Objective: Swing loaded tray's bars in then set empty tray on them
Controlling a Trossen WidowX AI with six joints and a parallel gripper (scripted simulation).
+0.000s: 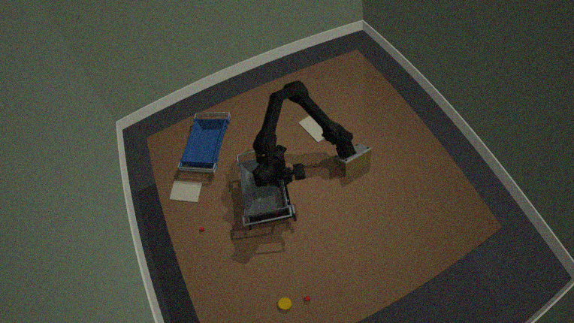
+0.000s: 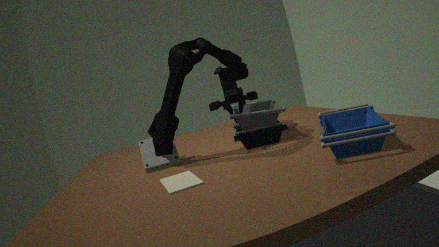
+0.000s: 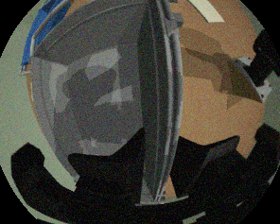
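My gripper tip is now 70 mm short of the grey tray, 30 mm below it and 20 mm to the left of it. The rest, counted from my gripper tip: yellow disc 450 mm to the left, 170 mm ahead, 80 mm below.
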